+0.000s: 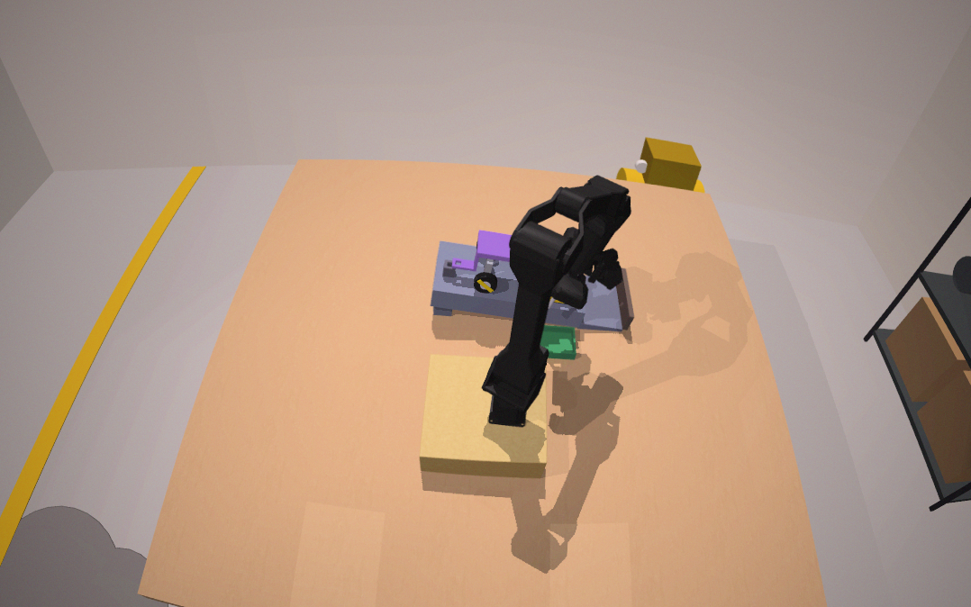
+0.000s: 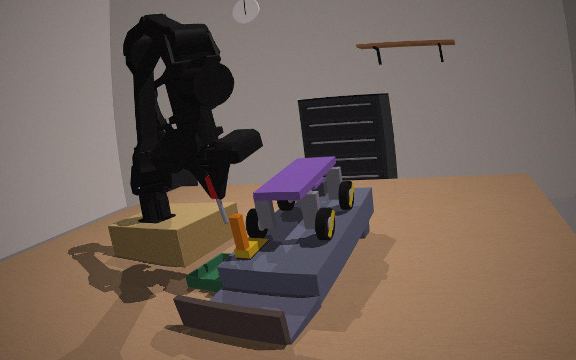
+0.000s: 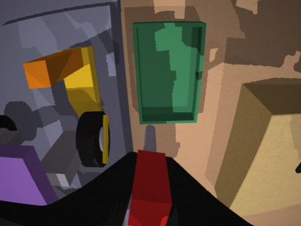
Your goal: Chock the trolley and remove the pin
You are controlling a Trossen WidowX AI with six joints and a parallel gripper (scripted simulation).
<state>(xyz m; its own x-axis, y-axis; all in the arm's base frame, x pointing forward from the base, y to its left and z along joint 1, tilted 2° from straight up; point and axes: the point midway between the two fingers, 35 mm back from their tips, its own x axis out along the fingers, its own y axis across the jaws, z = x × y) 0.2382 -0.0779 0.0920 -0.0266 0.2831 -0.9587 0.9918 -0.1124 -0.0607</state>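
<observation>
My gripper tip is right at the red-headed stop pin. Also, from my gripper tip: green tray (14 cm below, 2 cm behind); yellow chock (6 cm below, 6 cm ahead, 2 cm to the right); trolley (10 cm ahead, 9 cm to the left, 3 cm below).
</observation>
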